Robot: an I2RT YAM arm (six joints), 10 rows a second.
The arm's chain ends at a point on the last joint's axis. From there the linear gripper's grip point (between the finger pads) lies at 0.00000 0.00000 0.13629 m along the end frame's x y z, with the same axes.
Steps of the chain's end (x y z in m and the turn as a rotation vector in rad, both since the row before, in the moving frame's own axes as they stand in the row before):
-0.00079 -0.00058 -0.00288 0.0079 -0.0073 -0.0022
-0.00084 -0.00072 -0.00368 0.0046 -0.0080 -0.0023
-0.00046 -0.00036 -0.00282 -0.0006 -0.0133 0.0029
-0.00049 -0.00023 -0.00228 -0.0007 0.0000 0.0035
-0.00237 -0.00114 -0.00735 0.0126 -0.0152 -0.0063
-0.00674 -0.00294 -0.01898 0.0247 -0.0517 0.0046
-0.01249 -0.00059 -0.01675 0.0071 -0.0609 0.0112
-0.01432 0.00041 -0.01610 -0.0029 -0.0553 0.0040
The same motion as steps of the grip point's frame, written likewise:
-0.00179 -0.00166 -0.00289 0.0079 -0.0073 -0.0022
-0.00193 -0.00135 -0.00369 0.0046 -0.0080 -0.0023
-0.00227 -0.00028 -0.00283 -0.0006 -0.0133 0.0029
-0.00049 -0.00013 -0.00228 -0.0007 0.0000 0.0035
-0.00445 -0.00285 -0.00738 0.0126 -0.0152 -0.0063
-0.01377 -0.00632 -0.01920 0.0247 -0.0517 0.0046
-0.02078 -0.00160 -0.01701 0.0071 -0.0609 0.0112
-0.02185 0.00079 -0.01631 -0.0029 -0.0553 0.0040

